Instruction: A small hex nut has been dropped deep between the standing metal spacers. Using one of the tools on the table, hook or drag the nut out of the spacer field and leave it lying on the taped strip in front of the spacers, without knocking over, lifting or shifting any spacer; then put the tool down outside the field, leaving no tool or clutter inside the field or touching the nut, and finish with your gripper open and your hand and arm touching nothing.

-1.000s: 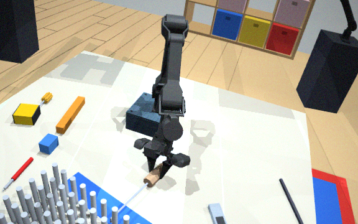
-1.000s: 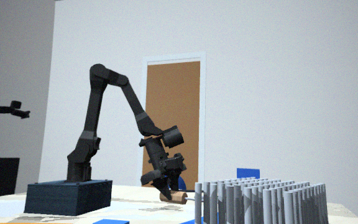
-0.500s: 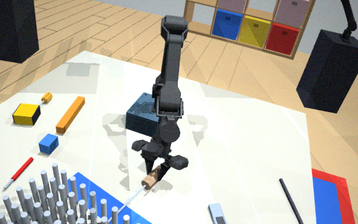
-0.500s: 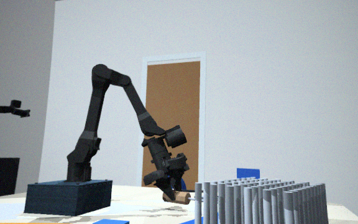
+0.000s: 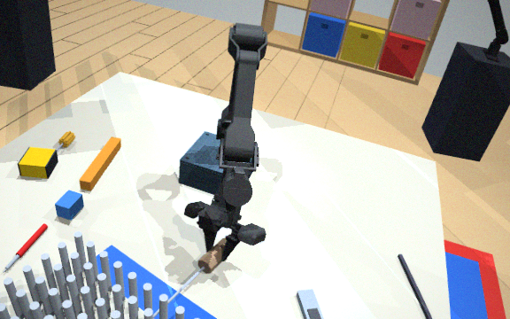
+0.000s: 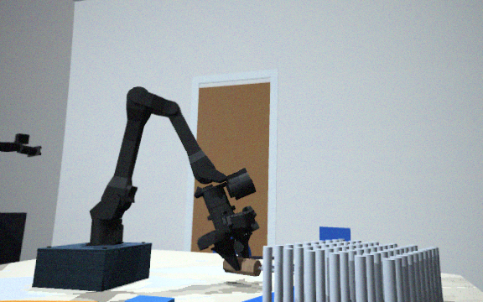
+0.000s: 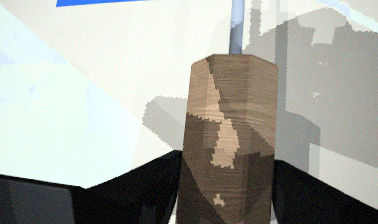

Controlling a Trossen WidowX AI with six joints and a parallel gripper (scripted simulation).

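Now: gripper tip 110 mm short of the blue taped strip, 100 mm to the left of it and 30 mm above it. From my gripper tip the other things lie so: red-handled tool: 430 mm to the right, 80 mm ahead, 30 mm below; then blue cube: 390 mm to the right, 90 mm behind, 10 mm below; then grey block: 230 mm to the left, 110 mm ahead, 20 mm below.
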